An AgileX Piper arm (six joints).
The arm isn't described. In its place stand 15 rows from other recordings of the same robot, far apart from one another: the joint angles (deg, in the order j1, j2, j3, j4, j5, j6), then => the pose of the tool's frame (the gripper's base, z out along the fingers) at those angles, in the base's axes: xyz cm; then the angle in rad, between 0 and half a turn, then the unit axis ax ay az.
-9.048, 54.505, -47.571, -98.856, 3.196, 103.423 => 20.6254 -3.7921 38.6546 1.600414 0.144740 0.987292 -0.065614
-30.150, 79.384, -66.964, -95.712, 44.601, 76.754 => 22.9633 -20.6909 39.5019 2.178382 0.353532 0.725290 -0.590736
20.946, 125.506, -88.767, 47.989, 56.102, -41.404 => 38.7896 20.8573 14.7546 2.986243 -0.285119 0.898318 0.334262
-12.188, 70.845, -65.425, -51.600, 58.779, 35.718 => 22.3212 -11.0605 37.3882 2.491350 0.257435 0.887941 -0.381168
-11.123, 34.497, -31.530, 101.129, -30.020, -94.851 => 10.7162 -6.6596 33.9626 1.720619 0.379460 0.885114 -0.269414
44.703, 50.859, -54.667, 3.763, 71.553, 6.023 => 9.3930 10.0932 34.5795 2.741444 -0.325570 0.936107 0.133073
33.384, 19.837, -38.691, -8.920, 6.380, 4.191 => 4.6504 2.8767 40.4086 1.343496 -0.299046 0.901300 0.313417
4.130, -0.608, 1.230, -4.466, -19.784, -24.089 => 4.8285 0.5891 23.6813 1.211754 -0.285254 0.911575 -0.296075
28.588, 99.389, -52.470, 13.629, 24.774, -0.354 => 27.8570 16.2039 16.1366 2.785119 -0.152991 0.981021 0.119126
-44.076, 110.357, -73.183, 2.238, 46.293, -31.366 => 27.2344 -26.0123 17.0281 2.963642 0.122526 0.991232 -0.049455
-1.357, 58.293, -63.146, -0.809, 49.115, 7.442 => 19.8097 -0.5664 39.0513 2.256671 0.074614 0.997056 0.017645
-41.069, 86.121, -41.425, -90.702, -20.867, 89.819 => 24.1109 -16.7112 20.9492 2.214620 0.261469 0.965201 0.004637
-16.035, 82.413, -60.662, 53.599, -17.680, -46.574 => 31.5999 -11.3965 34.7505 1.719031 0.290339 0.935929 -0.199351
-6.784, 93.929, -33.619, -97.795, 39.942, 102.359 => 25.6179 -8.8766 15.5556 2.494210 0.197993 0.916629 -0.347262
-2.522, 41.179, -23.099, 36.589, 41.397, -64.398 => 11.9109 3.0658 24.0137 2.339883 -0.354964 0.932197 0.070776
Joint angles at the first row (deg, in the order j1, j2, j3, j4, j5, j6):
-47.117 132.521 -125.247 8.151 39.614 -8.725
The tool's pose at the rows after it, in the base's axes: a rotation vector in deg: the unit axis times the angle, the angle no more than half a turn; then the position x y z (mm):
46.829 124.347 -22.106 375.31 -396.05 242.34
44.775 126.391 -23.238 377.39 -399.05 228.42
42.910 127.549 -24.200 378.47 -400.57 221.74
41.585 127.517 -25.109 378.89 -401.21 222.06
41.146 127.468 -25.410 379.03 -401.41 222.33
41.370 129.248 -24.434 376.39 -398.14 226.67
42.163 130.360 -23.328 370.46 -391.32 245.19
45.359 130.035 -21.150 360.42 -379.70 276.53
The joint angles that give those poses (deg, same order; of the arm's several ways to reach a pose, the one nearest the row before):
-47.177 134.552 -125.688 6.278 37.520 -9.159
-47.177 136.078 -125.691 5.826 36.932 -11.275
-47.178 136.831 -125.693 5.640 36.459 -13.057
-47.177 136.874 -125.692 5.582 35.821 -14.126
-47.177 136.874 -125.692 5.582 35.593 -14.484
-47.176 136.103 -125.691 5.535 38.217 -14.562
-47.177 133.691 -125.693 5.386 42.072 -13.838
-47.177 129.705 -125.689 5.386 47.137 -10.794

